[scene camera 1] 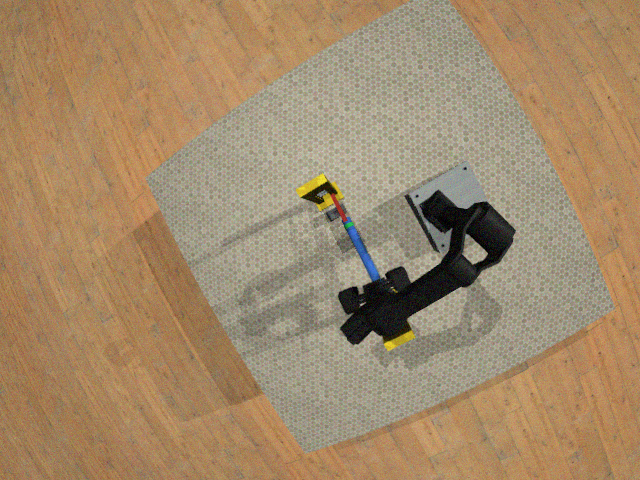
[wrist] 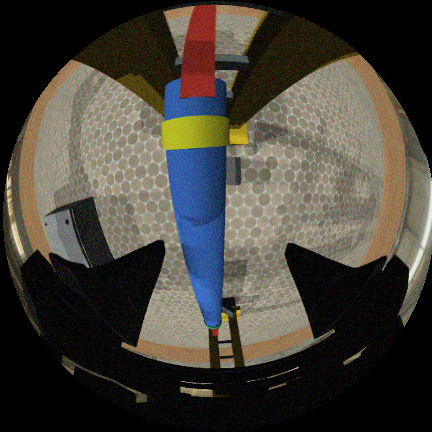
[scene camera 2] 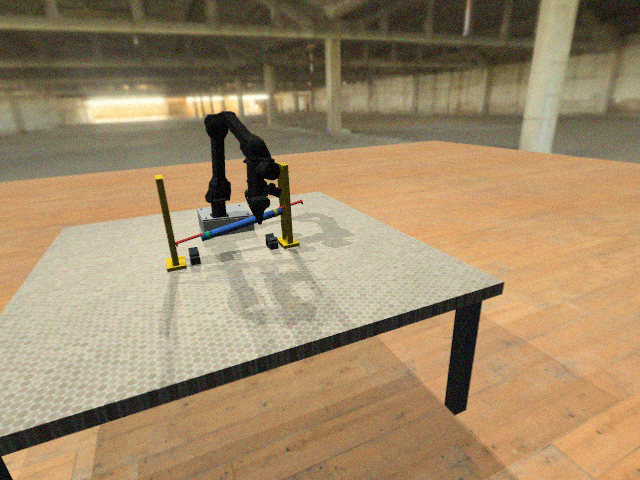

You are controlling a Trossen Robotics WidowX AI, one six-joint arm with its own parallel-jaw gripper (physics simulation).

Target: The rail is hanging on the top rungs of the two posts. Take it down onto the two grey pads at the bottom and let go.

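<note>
The blue rail with red ends slopes between the posts. Its green-banded end is low at the left yellow post in scene camera 2, below rungs seen in the wrist view. Its yellow-banded end is higher, at the right yellow post. My gripper is open and empty, close to the rail near the yellow-banded end. The fingers stand on either side of the rail in the wrist view, with the rail left of centre. One grey pad is by the left post, the other grey pad by the right.
The robot's base plate stands beside the rail. The right post's yellow top shows beside the wrist in scene camera 1. In the wrist view its dark side bars rise on both sides of the rail's red end.
</note>
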